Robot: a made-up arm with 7 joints.
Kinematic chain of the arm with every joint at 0, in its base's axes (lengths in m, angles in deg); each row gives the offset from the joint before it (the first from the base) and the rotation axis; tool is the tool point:
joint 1: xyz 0 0.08 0 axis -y
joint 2: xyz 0 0.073 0 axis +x
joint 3: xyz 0 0 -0.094 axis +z
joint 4: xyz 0 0 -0.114 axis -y
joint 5: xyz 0 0 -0.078 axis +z
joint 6: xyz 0 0 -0.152 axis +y
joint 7: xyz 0 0 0 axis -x
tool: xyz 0 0 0
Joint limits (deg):
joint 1: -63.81..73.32
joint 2: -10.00..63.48
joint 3: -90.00..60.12
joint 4: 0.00..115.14
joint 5: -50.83..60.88
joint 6: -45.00..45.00
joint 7: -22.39..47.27
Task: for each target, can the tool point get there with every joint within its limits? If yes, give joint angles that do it. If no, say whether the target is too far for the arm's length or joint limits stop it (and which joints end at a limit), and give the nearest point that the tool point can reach.
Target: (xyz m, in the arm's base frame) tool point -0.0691 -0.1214 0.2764
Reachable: no: joint limits stop it (at a limit: joint 1, joint 2, joint 4) | nearest point 0.1155 -0.0240 0.1041 | short by 0.271 m
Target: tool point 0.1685 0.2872 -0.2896
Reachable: yes | joints -1.35 1.97 35.34 69.12 8.31 25.09 21.03
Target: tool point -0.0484 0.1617 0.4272
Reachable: no: joint limits stop it (at a limit: joint 1, joint 2, joint 4) | nearest point 0.0376 0.2856 0.1911 | short by 0.280 m
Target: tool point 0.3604 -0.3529 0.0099
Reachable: no: too far | nearest point 0.2714 -0.0982 -0.0273 | short by 0.272 m
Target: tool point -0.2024 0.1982 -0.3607
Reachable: yes | joints -46.94 -1.41 23.64 36.49 26.92 -20.91 32.39
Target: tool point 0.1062 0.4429 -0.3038
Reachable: yes | joints 7.49 44.77 -13.79 17.10 23.30 31.47 6.69
